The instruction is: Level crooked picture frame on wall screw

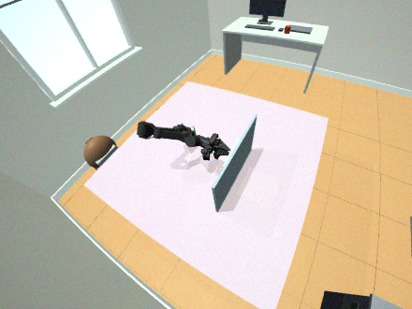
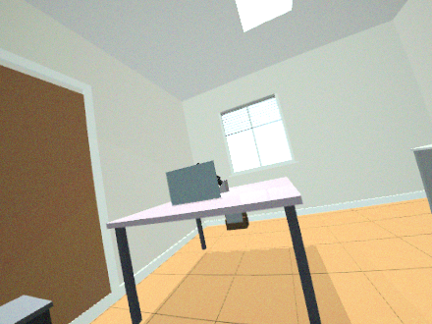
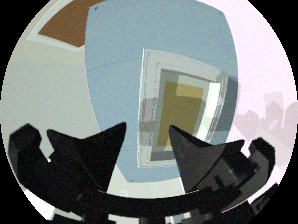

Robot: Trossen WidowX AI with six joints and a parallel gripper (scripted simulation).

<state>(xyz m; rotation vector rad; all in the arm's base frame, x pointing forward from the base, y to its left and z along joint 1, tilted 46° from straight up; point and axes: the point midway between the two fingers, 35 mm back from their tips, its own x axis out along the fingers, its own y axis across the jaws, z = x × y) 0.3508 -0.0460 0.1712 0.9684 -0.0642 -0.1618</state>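
My gripper tip is now 50 mm above the picture frame, 20 mm short of it and 10 mm to the right of it. Also, from my gripper tip: grey-blue wall panel (60 mm below, 30 mm ahead, 10 mm to the right).
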